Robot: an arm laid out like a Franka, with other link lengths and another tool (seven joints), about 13 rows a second.
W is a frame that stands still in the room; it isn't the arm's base.
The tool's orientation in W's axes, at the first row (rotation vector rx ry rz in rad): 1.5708 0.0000 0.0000
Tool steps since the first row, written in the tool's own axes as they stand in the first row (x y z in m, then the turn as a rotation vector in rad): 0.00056 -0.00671 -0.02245 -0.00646 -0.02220 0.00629; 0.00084 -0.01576 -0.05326 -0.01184 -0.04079 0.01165; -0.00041 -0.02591 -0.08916 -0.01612 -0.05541 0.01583; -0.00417 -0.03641 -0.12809 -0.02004 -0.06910 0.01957; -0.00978 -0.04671 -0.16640 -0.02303 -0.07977 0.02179; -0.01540 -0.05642 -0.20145 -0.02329 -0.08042 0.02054; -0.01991 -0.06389 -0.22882 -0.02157 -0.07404 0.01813; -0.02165 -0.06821 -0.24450 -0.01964 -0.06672 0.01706; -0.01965 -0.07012 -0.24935 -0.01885 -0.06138 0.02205; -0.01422 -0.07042 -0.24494 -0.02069 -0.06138 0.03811; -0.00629 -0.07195 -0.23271 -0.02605 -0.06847 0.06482
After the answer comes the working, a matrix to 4 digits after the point.
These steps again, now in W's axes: 0.00056 0.02245 -0.00671 -0.00646 -0.00629 -0.02220; 0.00084 0.05326 -0.01576 -0.01184 -0.01165 -0.04079; -0.00041 0.08916 -0.02591 -0.01612 -0.01583 -0.05541; -0.00417 0.12809 -0.03641 -0.02004 -0.01957 -0.06910; -0.00978 0.16640 -0.04671 -0.02303 -0.02179 -0.07977; -0.01540 0.20145 -0.05642 -0.02329 -0.02054 -0.08042; -0.01991 0.22882 -0.06389 -0.02157 -0.01813 -0.07404; -0.02165 0.24450 -0.06821 -0.01964 -0.01706 -0.06672; -0.01965 0.24935 -0.07012 -0.01885 -0.02205 -0.06138; -0.01422 0.24494 -0.07042 -0.02069 -0.03811 -0.06138; -0.00629 0.23271 -0.07195 -0.02605 -0.06482 -0.06847
The tool's axes in the first row as the columns of a matrix, in W's axes (rounded; the answer above uses it unrounded):
1.0000 0.0000 0.0000
0.0000 0.0000 -1.0000
0.0000 1.0000 0.0000

